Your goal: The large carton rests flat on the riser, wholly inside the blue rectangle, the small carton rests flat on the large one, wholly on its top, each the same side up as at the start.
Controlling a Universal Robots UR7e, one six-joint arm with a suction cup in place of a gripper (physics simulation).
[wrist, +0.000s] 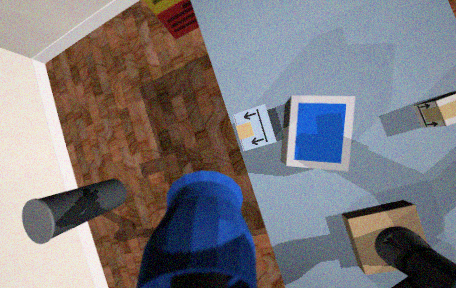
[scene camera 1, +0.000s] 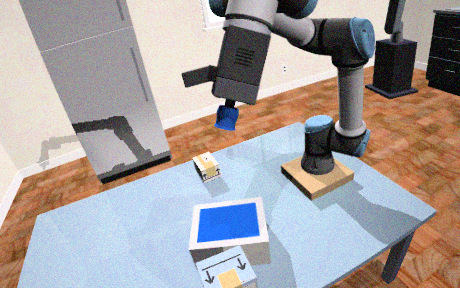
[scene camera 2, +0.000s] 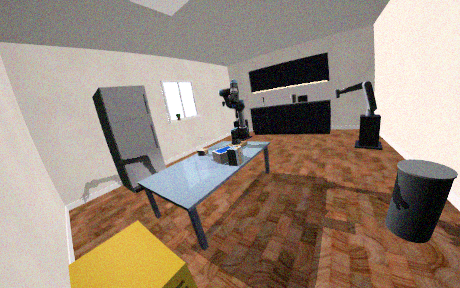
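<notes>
The large carton (scene camera 1: 226, 266) (scene camera 2: 235, 156) (wrist: 255, 127) stands on the table beside the riser, near the table's edge; its upward face shows two arrows and a tan patch. The riser (scene camera 1: 261, 220) (scene camera 2: 218, 157) (wrist: 349, 130) is a pale block with the blue rectangle (scene camera 1: 228, 222) (scene camera 2: 222, 150) (wrist: 320, 135) on top, bearing no carton. The small carton (scene camera 1: 206, 166) (scene camera 2: 202, 152) (wrist: 446, 111), white with tan tape, sits on the table on the riser's other side, partly cut off in the wrist view. My gripper (scene camera 1: 225, 127) (wrist: 205, 179), a blue suction cup, is open, high above the table and touching no carton.
The arm's wooden base plate (scene camera 1: 320, 187) (wrist: 362, 245) stands on the table (scene camera 1: 125, 235) (scene camera 2: 175, 185). A fridge (scene camera 1: 95, 100) (scene camera 2: 130, 130) stands behind. A grey bin (scene camera 2: 420, 200) and a yellow box (scene camera 2: 130, 260) stand off the table.
</notes>
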